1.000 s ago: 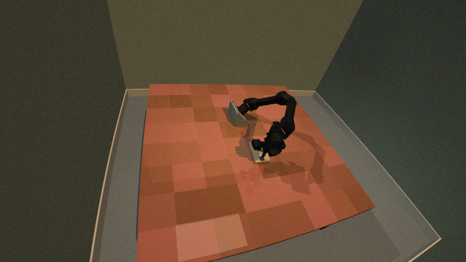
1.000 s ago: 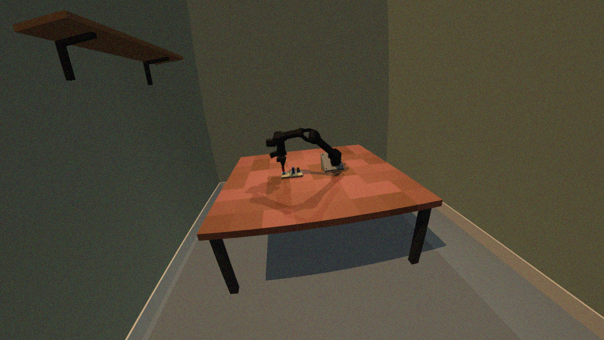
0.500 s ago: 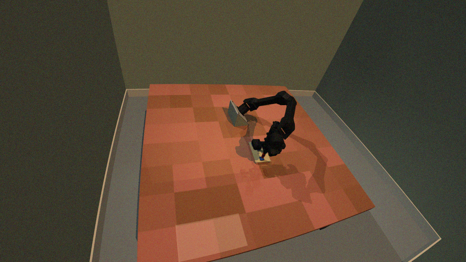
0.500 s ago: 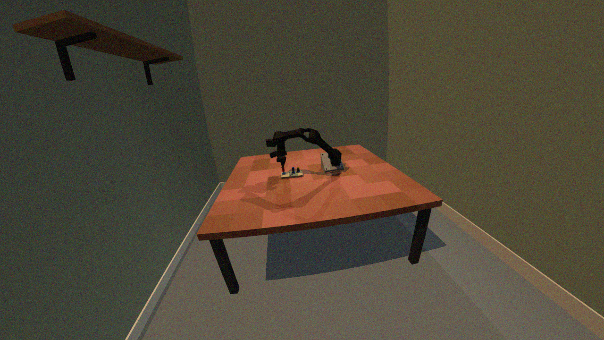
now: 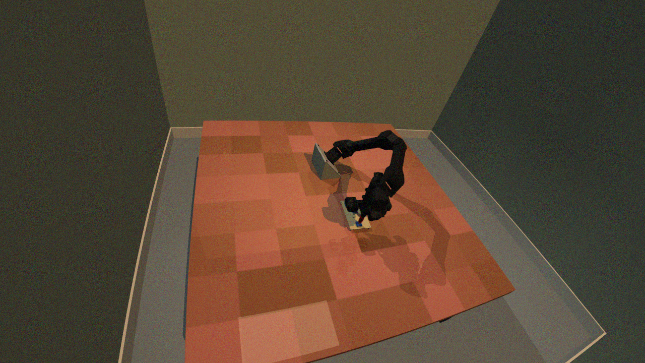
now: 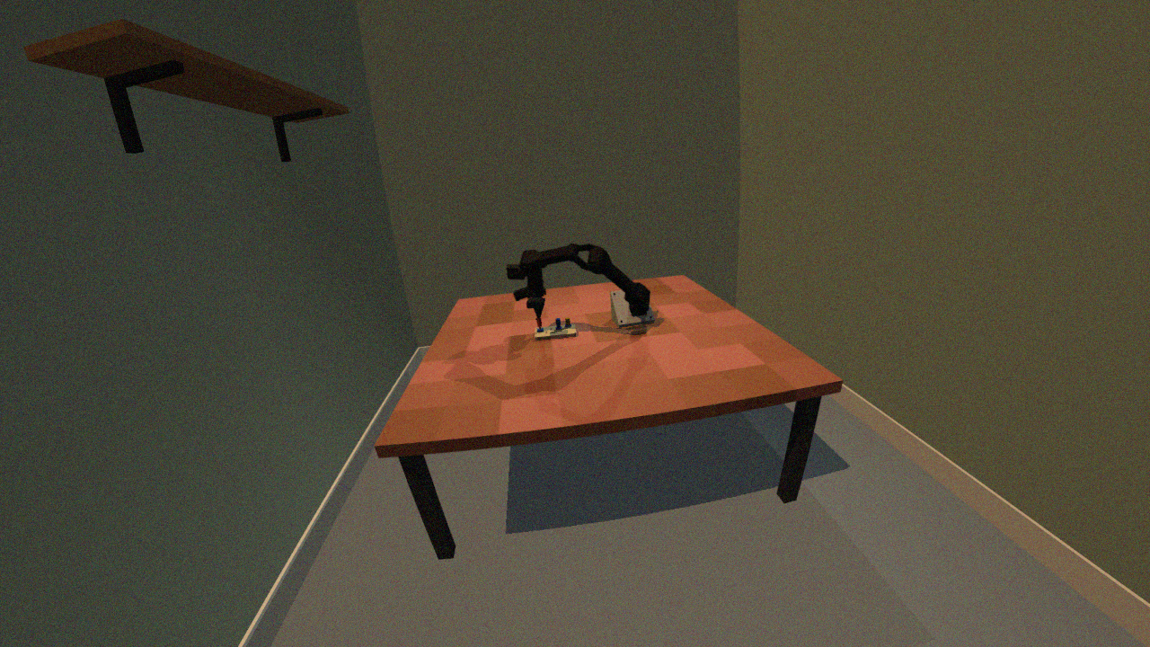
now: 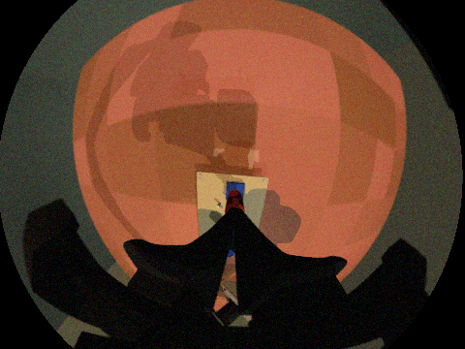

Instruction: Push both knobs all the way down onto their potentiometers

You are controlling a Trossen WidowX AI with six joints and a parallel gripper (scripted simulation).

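My gripper tip is 30 mm above the potentiometer knob.
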